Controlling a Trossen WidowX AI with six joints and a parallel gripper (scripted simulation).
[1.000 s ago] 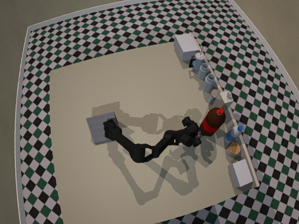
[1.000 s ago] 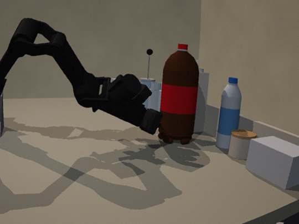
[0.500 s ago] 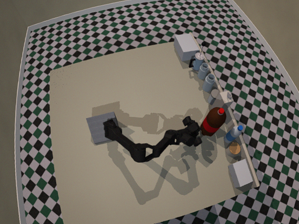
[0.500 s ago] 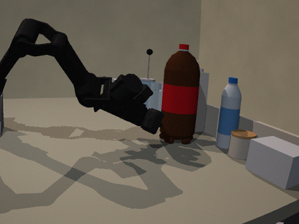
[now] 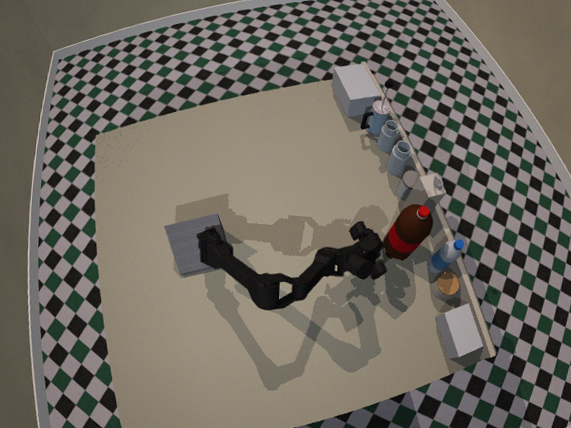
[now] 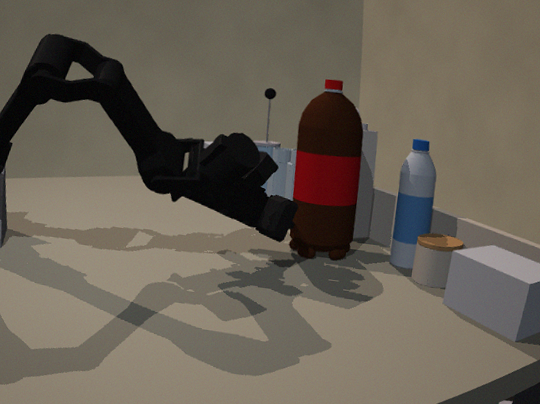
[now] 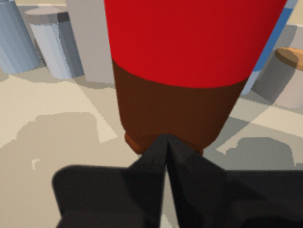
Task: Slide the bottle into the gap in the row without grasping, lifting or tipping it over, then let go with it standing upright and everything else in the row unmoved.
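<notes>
My hand is 9 cm below the brown cola bottle, 9 cm short of it and 1 cm to the left of it. The rest, counted from my hand: blue-capped water bottle: 19 cm ahead, 13 cm to the right, 4 cm above; french press: 47 cm to the left, 24 cm ahead, 7 cm above; cork-lidded jar: 22 cm to the right, 17 cm ahead, 3 cm below.
</notes>
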